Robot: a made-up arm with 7 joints.
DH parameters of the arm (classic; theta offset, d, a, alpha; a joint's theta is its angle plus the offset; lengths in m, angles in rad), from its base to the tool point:
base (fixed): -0.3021 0 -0.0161 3.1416
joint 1: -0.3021 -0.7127 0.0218 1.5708
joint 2: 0 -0.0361 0.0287 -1.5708
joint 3: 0 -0.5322 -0.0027 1.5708
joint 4: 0 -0.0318 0.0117 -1.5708
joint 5: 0 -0.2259 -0.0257 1.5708
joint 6: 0 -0.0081 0.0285 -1.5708
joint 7: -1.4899 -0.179 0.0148 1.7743
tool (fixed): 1.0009 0.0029 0 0
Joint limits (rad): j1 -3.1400..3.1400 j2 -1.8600..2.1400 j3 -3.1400..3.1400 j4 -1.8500..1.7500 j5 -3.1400..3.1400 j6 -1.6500..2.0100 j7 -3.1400..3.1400
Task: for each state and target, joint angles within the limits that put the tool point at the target. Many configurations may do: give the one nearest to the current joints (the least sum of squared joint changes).
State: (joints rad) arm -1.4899 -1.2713 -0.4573 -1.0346 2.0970 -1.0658 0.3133
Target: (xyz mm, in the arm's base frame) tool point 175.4 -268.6 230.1
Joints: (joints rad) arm -1.9492 -1.8600 -0.2910 -1.8500 1.8247 -0.6654 0.3699
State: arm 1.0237 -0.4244 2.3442 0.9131 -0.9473 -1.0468 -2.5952
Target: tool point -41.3 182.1 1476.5
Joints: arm 1.1653 0.0671 2.5885 0.9616 -1.0530 -1.3741 -2.5723
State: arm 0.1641 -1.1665 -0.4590 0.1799 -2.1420 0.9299 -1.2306
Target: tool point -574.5 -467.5 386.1
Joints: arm -0.6157 -1.8134 -0.6050 -0.2430 -2.3129 1.0519 -1.2100
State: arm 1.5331 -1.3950 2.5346 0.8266 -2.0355 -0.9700 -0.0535
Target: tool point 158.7 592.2 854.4
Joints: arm 1.7978 -0.8091 2.7750 1.1494 -2.1250 -1.3059 -0.0839
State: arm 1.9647 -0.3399 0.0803 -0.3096 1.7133 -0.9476 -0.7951
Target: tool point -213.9 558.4 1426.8
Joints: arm 1.2701 -0.7335 0.0773 -0.0671 1.8415 -0.2009 -0.6926
